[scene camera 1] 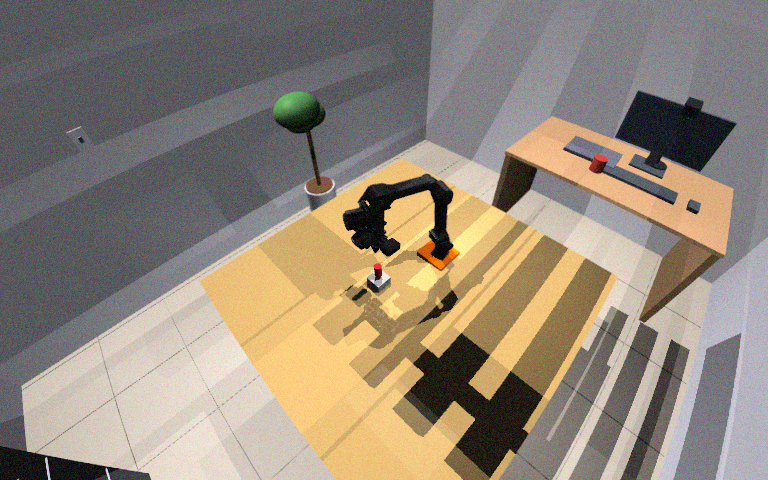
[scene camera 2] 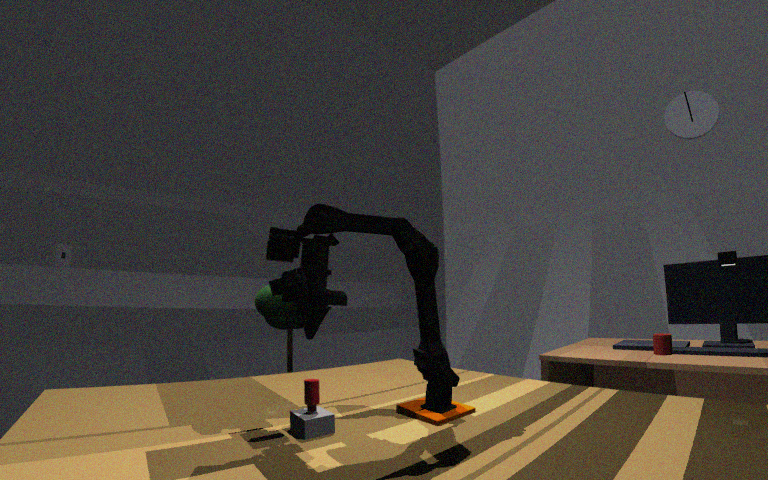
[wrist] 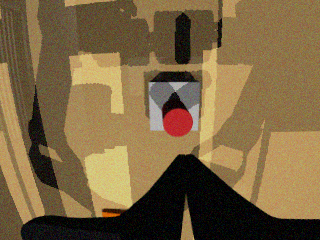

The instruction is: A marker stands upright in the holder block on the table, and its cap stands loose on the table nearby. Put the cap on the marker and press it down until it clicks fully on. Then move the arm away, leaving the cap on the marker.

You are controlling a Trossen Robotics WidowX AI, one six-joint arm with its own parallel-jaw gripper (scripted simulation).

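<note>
My gripper point(scene camera 2: 309, 339) is shut and holding nothing, and you'd also find the gripper at point(scene camera 1: 375, 252) and at point(wrist: 185, 161). There's a red marker cap point(wrist: 177, 120) in sight too.
</note>
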